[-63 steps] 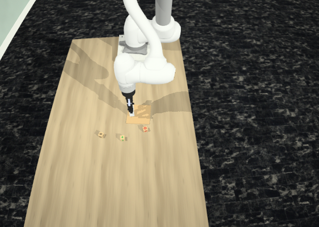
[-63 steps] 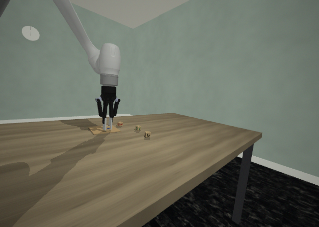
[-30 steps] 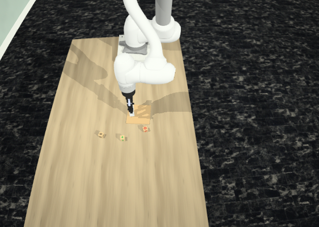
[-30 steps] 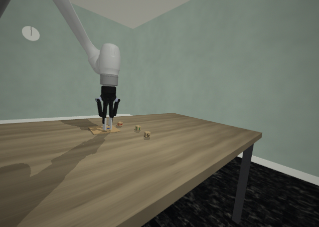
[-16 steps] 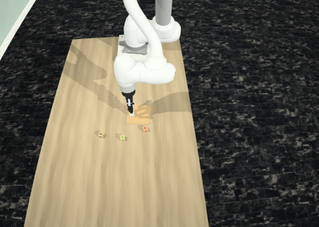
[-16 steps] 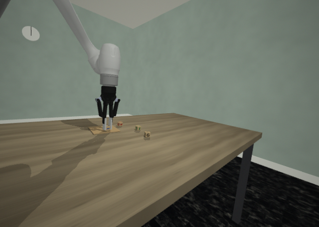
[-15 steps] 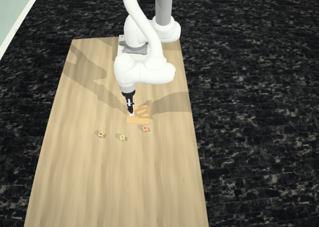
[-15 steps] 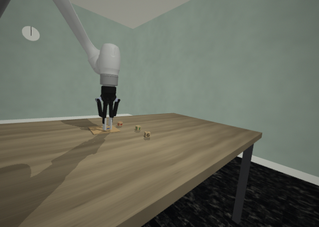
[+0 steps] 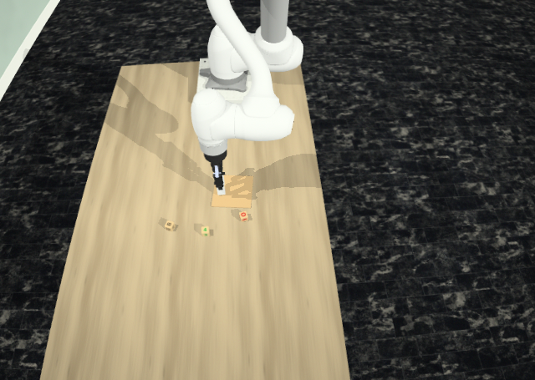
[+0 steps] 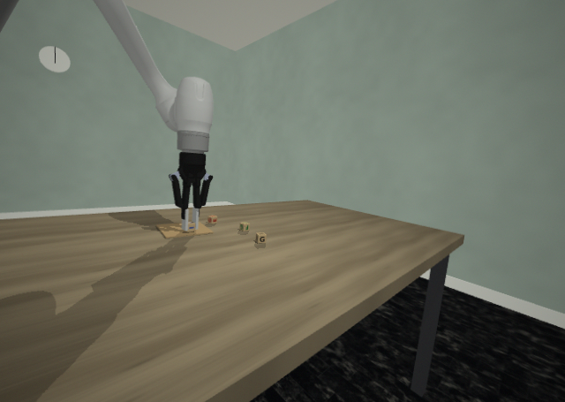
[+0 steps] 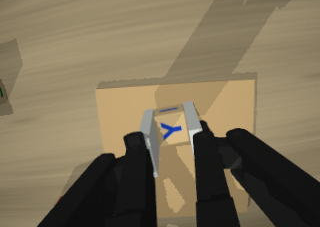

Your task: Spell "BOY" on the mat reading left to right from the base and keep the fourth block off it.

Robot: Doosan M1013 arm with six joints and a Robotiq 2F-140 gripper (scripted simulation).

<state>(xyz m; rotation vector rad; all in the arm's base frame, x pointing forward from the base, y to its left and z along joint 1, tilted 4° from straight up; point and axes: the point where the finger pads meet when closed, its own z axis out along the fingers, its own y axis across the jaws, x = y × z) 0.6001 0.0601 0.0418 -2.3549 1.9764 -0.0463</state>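
My gripper is now 10 mm past the tan square mat, 40 mm to the right of it and 40 mm above it.
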